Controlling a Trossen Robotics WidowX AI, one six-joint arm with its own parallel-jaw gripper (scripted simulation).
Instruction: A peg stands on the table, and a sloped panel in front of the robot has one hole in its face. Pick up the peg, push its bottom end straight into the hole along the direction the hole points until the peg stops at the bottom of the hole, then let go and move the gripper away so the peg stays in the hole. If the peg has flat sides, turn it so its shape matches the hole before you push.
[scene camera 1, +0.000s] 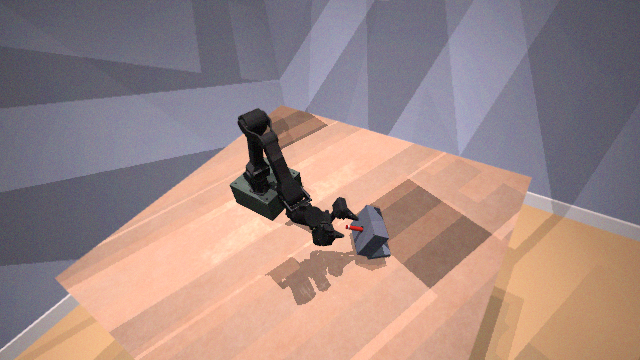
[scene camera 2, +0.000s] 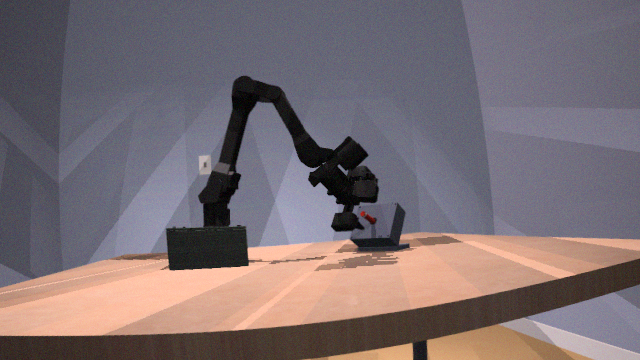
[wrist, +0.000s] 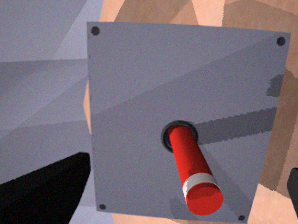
my gripper: scene camera 1; scene camera 2; wrist 189, 170
same spot on grey sloped panel: (wrist: 225, 81) = (scene camera 1: 360, 241)
same spot on my gripper: (scene camera 1: 324, 234) = (scene camera 2: 368, 183)
